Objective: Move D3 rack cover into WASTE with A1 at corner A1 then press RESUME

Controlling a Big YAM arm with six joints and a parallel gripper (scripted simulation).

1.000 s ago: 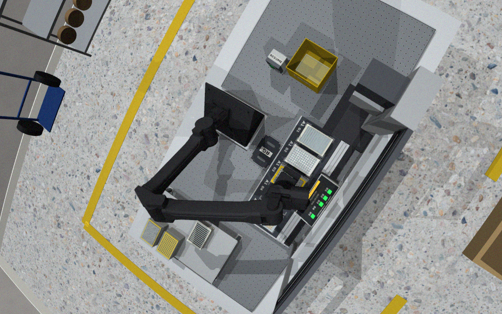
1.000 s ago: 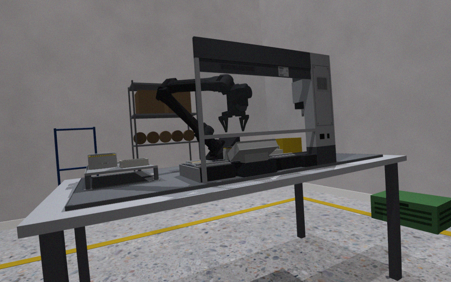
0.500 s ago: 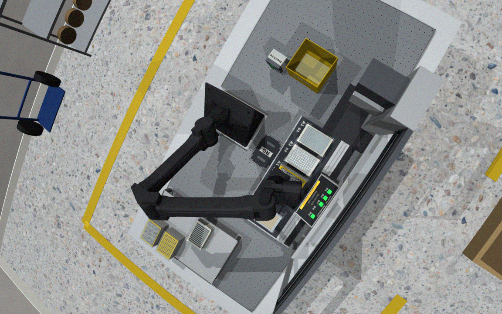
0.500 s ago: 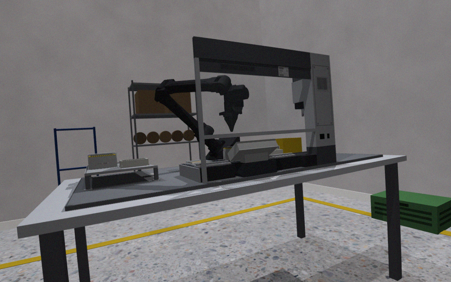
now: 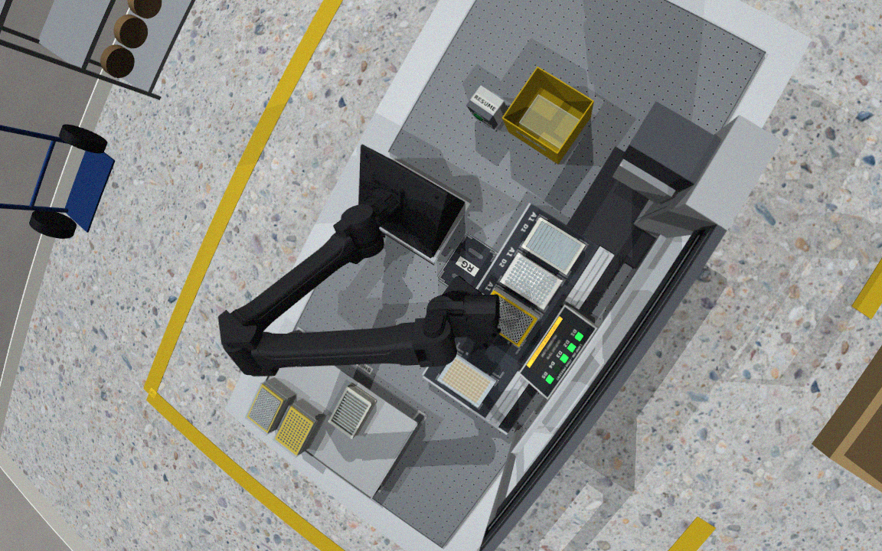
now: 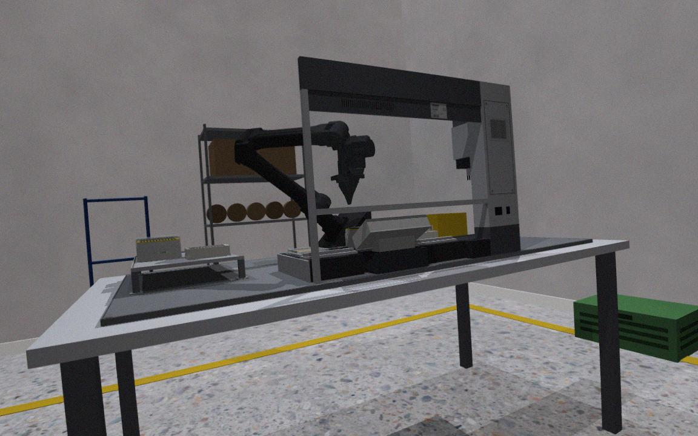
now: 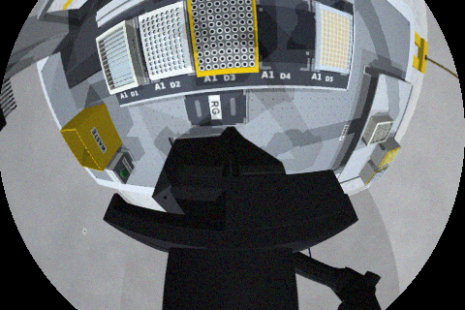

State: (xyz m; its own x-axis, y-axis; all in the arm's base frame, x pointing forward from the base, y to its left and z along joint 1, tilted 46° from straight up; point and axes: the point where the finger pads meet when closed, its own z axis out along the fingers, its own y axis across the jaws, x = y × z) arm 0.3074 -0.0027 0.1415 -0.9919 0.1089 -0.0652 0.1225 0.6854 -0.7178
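My gripper is now 41 cm to the right of the resume box, 20 cm past it and 14 cm above it. The rest, counted from my hand: plate 14 cm below, 10 cm to the left, 10 cm ahead; frame bar 29 cm ahead, 4 cm to the left, 3 cm below; tip rack 11 cm below, 9 cm ahead, 1 cm to the right.
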